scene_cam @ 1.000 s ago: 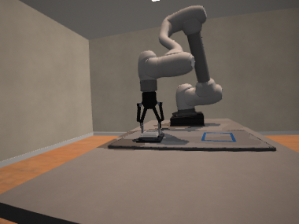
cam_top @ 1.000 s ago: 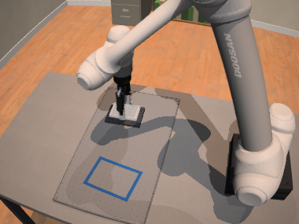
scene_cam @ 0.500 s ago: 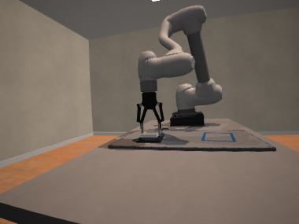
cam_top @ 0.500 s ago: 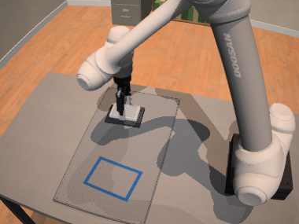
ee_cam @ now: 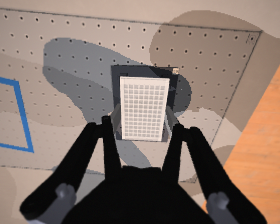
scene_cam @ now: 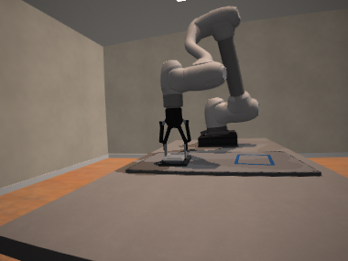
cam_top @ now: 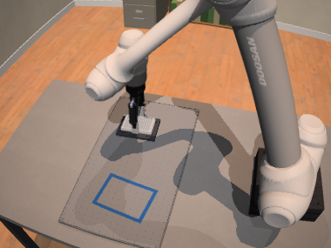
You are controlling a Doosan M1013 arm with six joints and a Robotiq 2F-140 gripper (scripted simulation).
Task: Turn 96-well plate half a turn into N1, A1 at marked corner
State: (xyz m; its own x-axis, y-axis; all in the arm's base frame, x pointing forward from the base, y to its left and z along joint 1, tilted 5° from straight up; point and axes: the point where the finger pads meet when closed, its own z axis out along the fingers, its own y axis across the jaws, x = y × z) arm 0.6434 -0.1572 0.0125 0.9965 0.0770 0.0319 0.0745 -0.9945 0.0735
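My hand is 20 mm above the white 96-well plate. Round my hand: corner mark: 80 mm ahead, 50 mm to the right, 30 mm below; then plate nest N1: 40 mm below.
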